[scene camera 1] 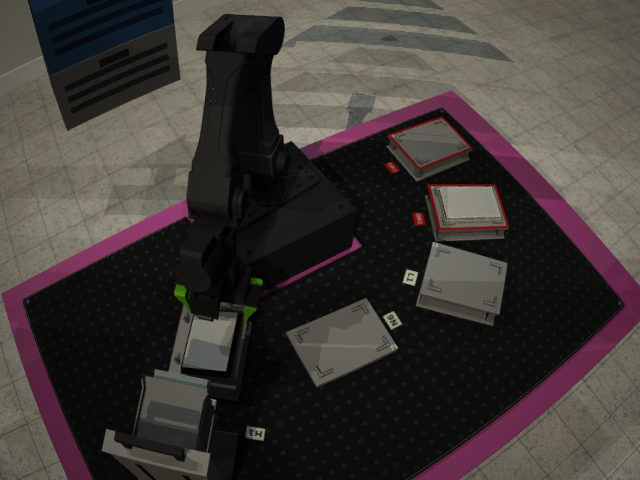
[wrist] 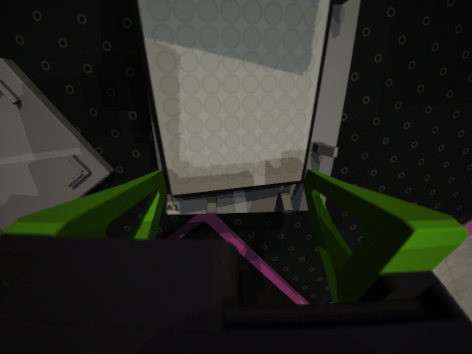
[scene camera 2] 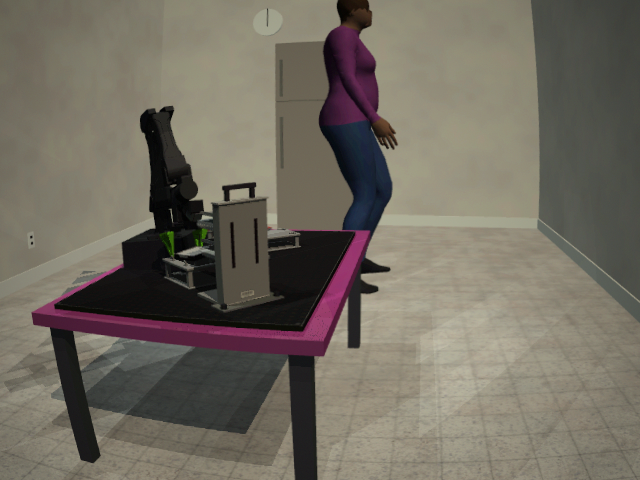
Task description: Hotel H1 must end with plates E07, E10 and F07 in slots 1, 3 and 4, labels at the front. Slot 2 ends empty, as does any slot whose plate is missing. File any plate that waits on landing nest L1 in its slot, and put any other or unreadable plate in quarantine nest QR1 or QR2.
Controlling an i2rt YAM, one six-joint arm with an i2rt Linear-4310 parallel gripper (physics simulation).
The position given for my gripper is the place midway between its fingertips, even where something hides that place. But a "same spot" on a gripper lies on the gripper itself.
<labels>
My gripper shows in scene camera 1 [218, 316], in the wrist view and in scene camera 2. One and the same spot on my gripper: [scene camera 2: 168, 233] is [wrist: 456, 220].
</labels>
